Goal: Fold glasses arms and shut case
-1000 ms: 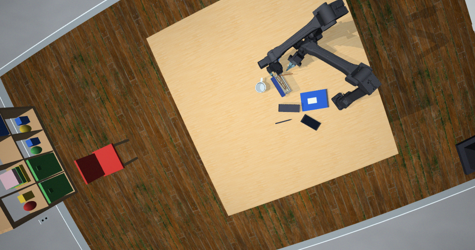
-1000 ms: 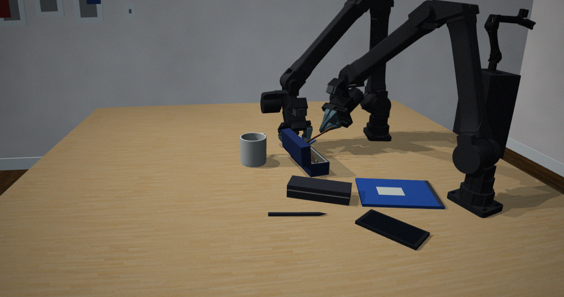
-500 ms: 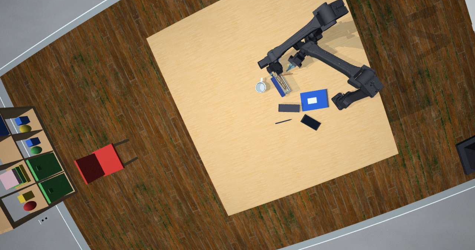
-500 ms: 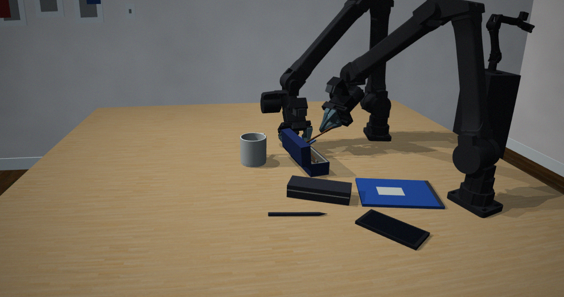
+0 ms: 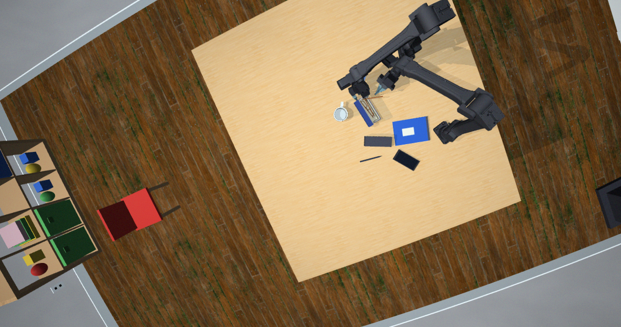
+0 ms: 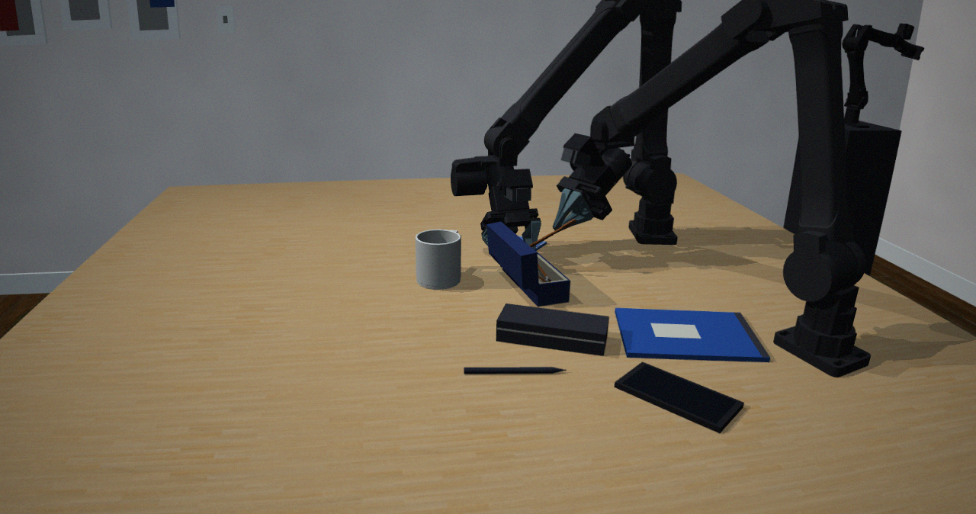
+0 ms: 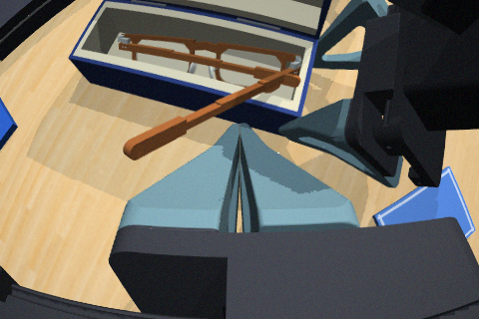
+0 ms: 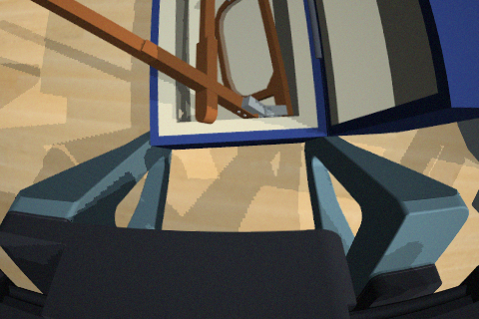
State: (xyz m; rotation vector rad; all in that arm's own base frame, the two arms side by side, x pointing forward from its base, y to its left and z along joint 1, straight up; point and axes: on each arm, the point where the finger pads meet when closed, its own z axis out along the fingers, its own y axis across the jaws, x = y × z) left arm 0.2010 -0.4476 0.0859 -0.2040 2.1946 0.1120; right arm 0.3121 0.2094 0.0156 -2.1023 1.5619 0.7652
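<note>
Now: left hand 9 cm short of the blue glasses case, 7 cm to the right of it and 4 cm above it. The rest, counted from my left hand: grey mug 23 cm ahead, 5 cm below, 1 cm to the left; black box 26 cm to the left, 10 cm ahead, 7 cm below.
</note>
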